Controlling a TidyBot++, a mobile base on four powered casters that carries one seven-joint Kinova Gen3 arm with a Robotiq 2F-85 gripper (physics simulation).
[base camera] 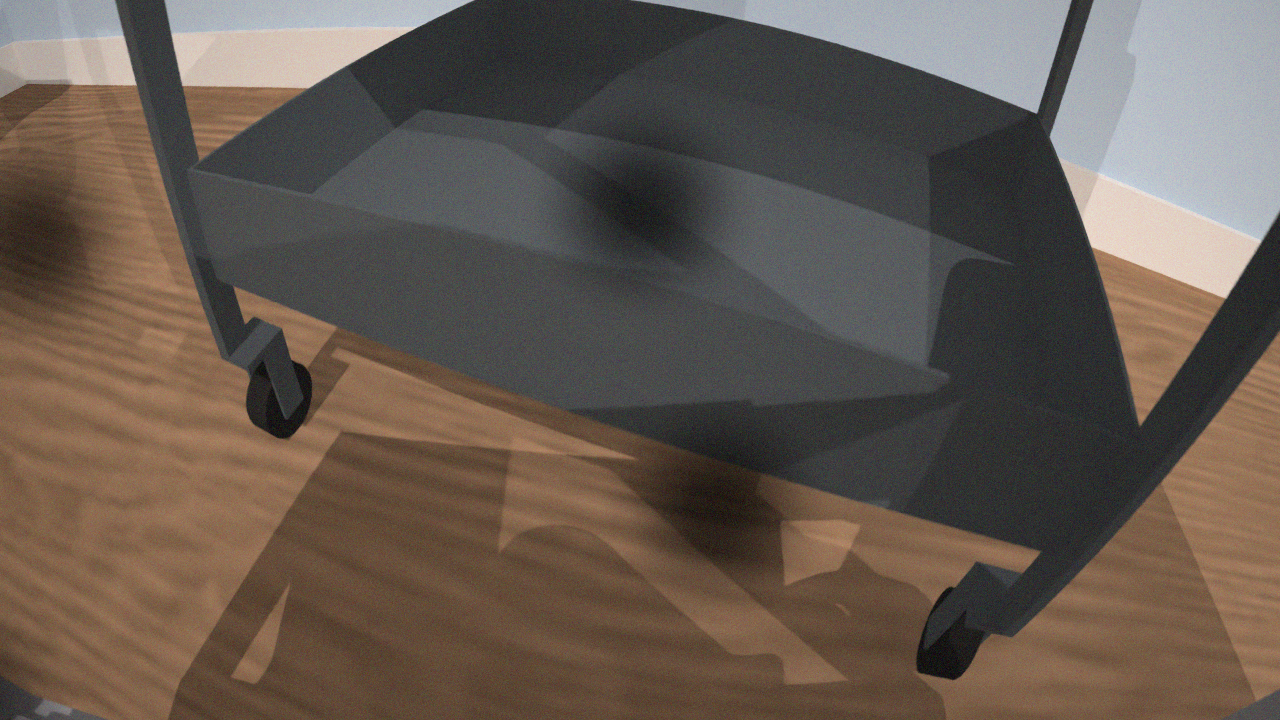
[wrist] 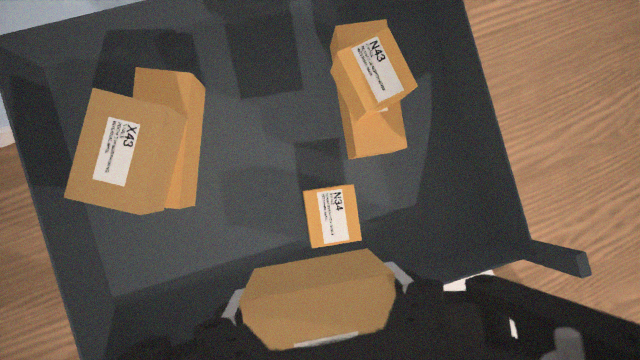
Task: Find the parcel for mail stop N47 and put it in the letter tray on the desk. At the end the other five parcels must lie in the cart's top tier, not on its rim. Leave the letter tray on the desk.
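Frame: origin at the arm's base, x ahead, y left, z up, level; metres.
Seen in the pictures: gripper, fingertip midpoint: (wrist: 318, 295).
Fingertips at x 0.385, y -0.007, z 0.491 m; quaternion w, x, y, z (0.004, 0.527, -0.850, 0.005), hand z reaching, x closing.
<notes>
Offsets run from my fingertips to a thing's top centre. "*": to the spot under its first point. Level surfaces: height alone.
My gripper (wrist: 318, 295) is shut on a tan parcel {* 0.032 m up, 0.008 m ahead, 0.004 m right} (wrist: 320, 300) at the bottom of the wrist view; a sliver of its white label shows, but its stop code cannot be read. It is held above the cart's top tier {0.225 m down} (wrist: 200, 250). In the tier, a parcel marked X43 {0.122 m down, 0.153 m ahead, 0.077 m left} (wrist: 80, 165) leans over another parcel {0.172 m down, 0.160 m ahead, 0.057 m left} (wrist: 192, 150) at the left. A parcel marked N43 {0.122 m down, 0.087 m ahead, 0.136 m right} (wrist: 345, 60) rests on another parcel {0.172 m down, 0.083 m ahead, 0.141 m right} (wrist: 380, 135) at the upper right; the lower one's label is mostly hidden. A small parcel marked N34 {0.174 m down, 0.002 m ahead, 0.035 m right} (wrist: 307, 220) lies near the middle, just beyond the held one. The desk and letter tray do not show.
The base camera shows the cart's lower tier {* 0.725 m down, 0.049 m back, 0.097 m left} (base camera: 402, 295), its corner posts {* 0.649 m down, 0.006 m back, 0.234 m left} (base camera: 161, 107) and casters (base camera: 279, 398) (base camera: 950, 631) on the wood floor {0.887 m down} (base camera: 107, 465), with a pale wall (base camera: 1199, 107) behind. A cart handle or post end {* 0.125 m down, 0.140 m back, 0.174 m right} (wrist: 560, 257) juts out at the right in the wrist view.
</notes>
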